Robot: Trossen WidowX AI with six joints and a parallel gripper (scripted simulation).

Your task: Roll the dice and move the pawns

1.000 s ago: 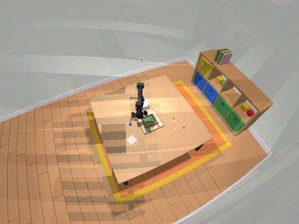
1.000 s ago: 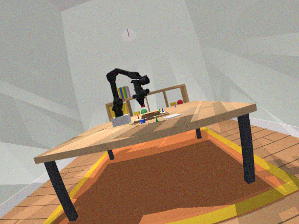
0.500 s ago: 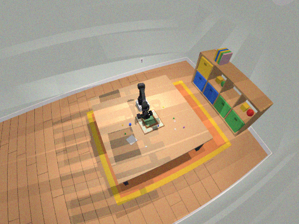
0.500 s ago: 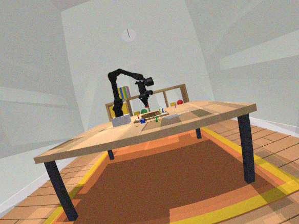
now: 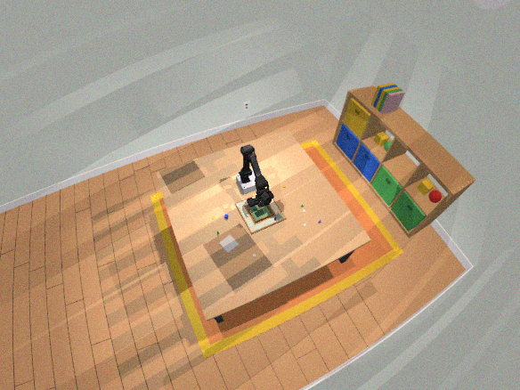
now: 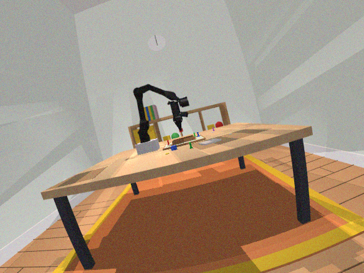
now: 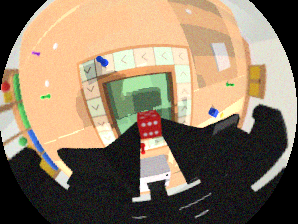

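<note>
Right now my gripper tip is 50 mm past the blue die, 250 mm to the left of it and 80 mm above it. Also, from my gripper tip: green-floored tray (80 mm below); then red die (right at my gripper tip); then red pawn (110 mm behind, 20 mm to the left, 60 mm below).
</note>
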